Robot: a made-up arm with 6 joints.
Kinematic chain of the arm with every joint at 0, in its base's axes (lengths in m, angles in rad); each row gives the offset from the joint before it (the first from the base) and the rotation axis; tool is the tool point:
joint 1: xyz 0 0 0.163 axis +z
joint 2: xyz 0 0 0 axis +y
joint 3: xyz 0 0 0.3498 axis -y
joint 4: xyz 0 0 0 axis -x
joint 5: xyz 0.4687 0 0 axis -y
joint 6: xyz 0 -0.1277 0 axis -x
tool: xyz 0 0 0
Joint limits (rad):
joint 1: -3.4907..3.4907
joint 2: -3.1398..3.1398
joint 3: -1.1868..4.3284
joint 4: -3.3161..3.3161
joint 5: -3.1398..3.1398
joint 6: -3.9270..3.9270
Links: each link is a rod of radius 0.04 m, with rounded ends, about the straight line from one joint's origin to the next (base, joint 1, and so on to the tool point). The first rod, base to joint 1, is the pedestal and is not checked.
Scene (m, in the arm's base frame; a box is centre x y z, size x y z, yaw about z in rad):
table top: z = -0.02
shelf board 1: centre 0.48 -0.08 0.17 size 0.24 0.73 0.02 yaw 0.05
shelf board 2: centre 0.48 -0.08 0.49 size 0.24 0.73 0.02 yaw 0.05
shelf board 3: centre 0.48 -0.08 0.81 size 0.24 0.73 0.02 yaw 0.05
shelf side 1: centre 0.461 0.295 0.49 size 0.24 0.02 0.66 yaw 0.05
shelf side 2: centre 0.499 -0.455 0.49 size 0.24 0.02 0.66 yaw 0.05
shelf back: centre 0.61 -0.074 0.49 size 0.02 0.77 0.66 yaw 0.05
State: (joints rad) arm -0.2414 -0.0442 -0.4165 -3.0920 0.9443 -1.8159
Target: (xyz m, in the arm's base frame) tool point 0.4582 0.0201 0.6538
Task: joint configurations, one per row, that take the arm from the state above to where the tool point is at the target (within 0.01 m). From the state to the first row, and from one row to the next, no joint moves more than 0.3 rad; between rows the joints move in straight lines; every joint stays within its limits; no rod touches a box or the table.
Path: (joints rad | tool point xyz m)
1: -0.3128 -0.2791 -0.5446 -3.0112 0.9443 -1.8159 | 0.3735 0.0123 0.3603
2: -0.3842 -0.5141 -0.6727 -2.9304 0.9443 -1.8159 | 0.3125 0.0083 0.3671
3: -0.4557 -0.7490 -0.8008 -2.8496 0.9443 -1.8159 | 0.2585 0.0095 0.3582
4: -0.5271 -0.9840 -0.9288 -2.7687 0.9443 -1.8159 | 0.2148 0.0126 0.3361
5: -0.5322 -0.8825 -0.6852 -2.8976 0.9443 -1.8159 | 0.2313 0.0076 0.4468
6: -0.5374 -0.7810 -0.4415 -3.0265 0.9443 -1.8159 | 0.2372 0.0063 0.5537
7: -0.5425 -0.6795 -0.1978 -3.1554 0.9443 -1.8159 | 0.2327 0.0088 0.6538
8: -0.4403 -0.4592 -0.0482 -3.1948 0.9443 -1.8159 | 0.3003 -0.0005 0.6700
9: -0.3380 -0.2388 0.1015 -3.2343 0.9443 -1.8159 | 0.3772 0.0022 0.6705
10: -0.2358 -0.0185 0.2511 -3.2738 0.9443 -1.8159 | 0.4582 0.0201 0.6538

